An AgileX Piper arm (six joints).
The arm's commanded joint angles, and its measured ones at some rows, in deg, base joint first. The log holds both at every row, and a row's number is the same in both.
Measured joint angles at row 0:
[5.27, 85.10, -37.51, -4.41, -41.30, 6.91]
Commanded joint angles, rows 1 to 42:
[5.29, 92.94, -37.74, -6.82, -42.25, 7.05]
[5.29, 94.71, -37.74, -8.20, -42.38, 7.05]
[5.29, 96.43, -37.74, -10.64, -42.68, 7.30]
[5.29, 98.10, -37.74, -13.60, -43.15, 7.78]
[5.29, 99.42, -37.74, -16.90, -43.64, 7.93]
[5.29, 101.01, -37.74, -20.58, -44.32, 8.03]
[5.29, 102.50, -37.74, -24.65, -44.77, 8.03]
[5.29, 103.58, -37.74, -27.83, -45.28, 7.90]
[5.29, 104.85, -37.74, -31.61, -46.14, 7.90]
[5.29, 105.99, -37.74, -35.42, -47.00, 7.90]
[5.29, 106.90, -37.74, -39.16, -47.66, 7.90]
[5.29, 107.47, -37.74, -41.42, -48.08, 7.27]
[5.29, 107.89, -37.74, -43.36, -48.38, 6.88]
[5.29, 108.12, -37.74, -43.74, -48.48, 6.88]
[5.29, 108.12, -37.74, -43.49, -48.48, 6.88]
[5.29, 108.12, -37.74, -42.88, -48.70, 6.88]
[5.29, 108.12, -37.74, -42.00, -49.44, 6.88]
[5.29, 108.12, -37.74, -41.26, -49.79, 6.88]
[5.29, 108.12, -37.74, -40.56, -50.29, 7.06]
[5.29, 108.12, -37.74, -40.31, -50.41, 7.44]
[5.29, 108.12, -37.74, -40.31, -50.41, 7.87]
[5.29, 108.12, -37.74, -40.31, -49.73, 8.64]
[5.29, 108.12, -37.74, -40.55, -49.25, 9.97]
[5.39, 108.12, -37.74, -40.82, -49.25, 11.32]
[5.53, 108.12, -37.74, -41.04, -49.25, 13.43]
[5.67, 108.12, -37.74, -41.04, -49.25, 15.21]
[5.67, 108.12, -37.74, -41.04, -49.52, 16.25]
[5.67, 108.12, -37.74, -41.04, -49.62, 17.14]
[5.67, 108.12, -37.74, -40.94, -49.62, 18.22]
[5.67, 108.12, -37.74, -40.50, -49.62, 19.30]
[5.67, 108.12, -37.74, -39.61, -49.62, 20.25]
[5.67, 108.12, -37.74, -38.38, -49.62, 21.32]
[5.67, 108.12, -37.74, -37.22, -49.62, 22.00]
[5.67, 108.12, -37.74, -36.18, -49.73, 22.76]
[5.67, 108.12, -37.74, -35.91, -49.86, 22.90]
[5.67, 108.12, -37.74, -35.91, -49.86, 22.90]
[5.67, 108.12, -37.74, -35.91, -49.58, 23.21]
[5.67, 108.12, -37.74, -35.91, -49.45, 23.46]
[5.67, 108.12, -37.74, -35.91, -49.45, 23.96]
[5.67, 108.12, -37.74, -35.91, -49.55, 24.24]
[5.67, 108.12, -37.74, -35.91, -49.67, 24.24]
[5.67, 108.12, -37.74, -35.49, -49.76, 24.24]
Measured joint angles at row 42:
[5.38, 108.12, -37.60, -36.34, -48.99, 23.42]
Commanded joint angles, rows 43 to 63:
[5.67, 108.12, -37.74, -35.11, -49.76, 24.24]
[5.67, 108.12, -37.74, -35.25, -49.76, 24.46]
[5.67, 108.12, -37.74, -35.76, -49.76, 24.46]
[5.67, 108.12, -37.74, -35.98, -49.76, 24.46]
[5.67, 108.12, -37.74, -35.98, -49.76, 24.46]
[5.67, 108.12, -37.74, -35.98, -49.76, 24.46]
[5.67, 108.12, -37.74, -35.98, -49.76, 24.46]
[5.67, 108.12, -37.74, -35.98, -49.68, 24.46]
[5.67, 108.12, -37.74, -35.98, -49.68, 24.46]
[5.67, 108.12, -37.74, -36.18, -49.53, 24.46]
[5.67, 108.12, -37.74, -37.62, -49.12, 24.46]
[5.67, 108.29, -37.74, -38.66, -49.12, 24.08]
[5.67, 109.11, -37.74, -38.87, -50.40, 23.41]
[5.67, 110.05, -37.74, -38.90, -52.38, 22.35]
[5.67, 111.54, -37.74, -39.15, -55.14, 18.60]
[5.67, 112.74, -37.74, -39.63, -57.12, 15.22]
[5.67, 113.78, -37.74, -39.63, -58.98, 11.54]
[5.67, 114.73, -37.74, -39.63, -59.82, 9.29]
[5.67, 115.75, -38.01, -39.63, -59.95, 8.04]
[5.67, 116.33, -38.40, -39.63, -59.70, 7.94]
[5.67, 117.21, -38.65, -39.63, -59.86, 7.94]
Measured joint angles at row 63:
[5.38, 114.99, -37.72, -39.24, -58.24, 10.87]
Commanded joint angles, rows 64 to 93:
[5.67, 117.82, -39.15, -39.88, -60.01, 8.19]
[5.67, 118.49, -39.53, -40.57, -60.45, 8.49]
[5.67, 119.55, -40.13, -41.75, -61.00, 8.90]
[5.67, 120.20, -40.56, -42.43, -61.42, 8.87]
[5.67, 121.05, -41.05, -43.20, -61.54, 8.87]
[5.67, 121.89, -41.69, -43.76, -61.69, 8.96]
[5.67, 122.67, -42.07, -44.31, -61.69, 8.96]
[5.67, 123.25, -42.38, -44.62, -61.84, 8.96]
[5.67, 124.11, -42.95, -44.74, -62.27, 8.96]
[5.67, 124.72, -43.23, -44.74, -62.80, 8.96]
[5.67, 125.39, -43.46, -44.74, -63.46, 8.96]
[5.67, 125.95, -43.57, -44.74, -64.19, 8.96]
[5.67, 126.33, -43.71, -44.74, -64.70, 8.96]
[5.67, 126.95, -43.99, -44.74, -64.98, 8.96]
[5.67, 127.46, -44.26, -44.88, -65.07, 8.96]
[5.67, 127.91, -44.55, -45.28, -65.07, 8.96]
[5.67, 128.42, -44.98, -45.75, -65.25, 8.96]
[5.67, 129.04, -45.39, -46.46, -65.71, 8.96]
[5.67, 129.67, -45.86, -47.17, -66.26, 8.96]
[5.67, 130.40, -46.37, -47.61, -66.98, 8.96]
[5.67, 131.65, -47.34, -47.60, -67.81, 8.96]
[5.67, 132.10, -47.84, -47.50, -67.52, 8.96]
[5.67, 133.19, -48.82, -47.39, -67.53, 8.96]
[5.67, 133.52, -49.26, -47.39, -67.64, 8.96]
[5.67, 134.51, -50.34, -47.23, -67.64, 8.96]
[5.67, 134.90, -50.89, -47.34, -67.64, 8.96]
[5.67, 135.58, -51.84, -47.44, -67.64, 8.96]
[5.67, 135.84, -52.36, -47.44, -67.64, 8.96]
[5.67, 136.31, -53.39, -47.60, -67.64, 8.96]
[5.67, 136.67, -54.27, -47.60, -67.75, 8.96]
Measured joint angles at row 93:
[5.38, 135.85, -51.95, -47.03, -66.53, 9.00]
